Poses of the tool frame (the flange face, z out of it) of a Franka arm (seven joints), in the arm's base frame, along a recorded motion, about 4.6 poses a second.
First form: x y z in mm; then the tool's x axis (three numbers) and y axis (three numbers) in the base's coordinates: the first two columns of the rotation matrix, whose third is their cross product.
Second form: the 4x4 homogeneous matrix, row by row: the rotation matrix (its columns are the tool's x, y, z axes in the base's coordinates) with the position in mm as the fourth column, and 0 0 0 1 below. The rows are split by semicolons. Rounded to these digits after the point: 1 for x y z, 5 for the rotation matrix.
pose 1, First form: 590.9 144.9 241.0 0.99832 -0.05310 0.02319 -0.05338 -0.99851 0.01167
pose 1, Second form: 0.99832 -0.05338 0.02254 590.9; -0.05310 -0.99851 -0.01289 144.9; 0.02319 0.01167 -0.99967 241.0; 0 0 0 1
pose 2, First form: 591.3 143.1 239.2 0.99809 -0.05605 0.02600 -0.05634 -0.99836 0.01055
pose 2, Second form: 0.99809 -0.05634 0.02537 591.3; -0.05605 -0.99836 -0.01199 143.1; 0.02600 0.01055 -0.99961 239.2; 0 0 0 1
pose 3, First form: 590.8 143.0 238.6 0.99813 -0.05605 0.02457 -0.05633 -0.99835 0.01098
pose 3, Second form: 0.99813 -0.05633 0.02391 590.8; -0.05605 -0.99835 -0.01234 143.0; 0.02457 0.01098 -0.99964 238.6; 0 0 0 1
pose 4, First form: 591.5 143.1 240.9 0.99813 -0.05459 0.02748 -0.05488 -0.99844 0.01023
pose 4, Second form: 0.99813 -0.05488 0.02688 591.5; -0.05459 -0.99844 -0.01172 143.1; 0.02748 0.01023 -0.99957 240.9; 0 0 0 1
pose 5, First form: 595.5 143.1 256.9 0.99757 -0.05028 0.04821 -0.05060 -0.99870 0.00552
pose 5, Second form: 0.99757 -0.05060 0.04787 595.5; -0.05028 -0.99870 -0.00795 143.1; 0.04821 0.00552 -0.99882 256.9; 0 0 0 1
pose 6, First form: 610.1 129.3 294.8 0.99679 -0.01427 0.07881 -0.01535 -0.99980 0.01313
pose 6, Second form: 0.99679 -0.01535 0.07861 610.1; -0.01427 -0.99980 -0.01430 129.3; 0.07881 0.01313 -0.99681 294.8; 0 0 0 1
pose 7, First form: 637.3 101.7 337.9 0.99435 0.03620 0.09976 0.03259 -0.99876 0.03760
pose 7, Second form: 0.99435 0.03259 0.10100 637.3; 0.03620 -0.99876 -0.03414 101.7; 0.09976 0.03760 -0.99430 337.9; 0 0 0 1
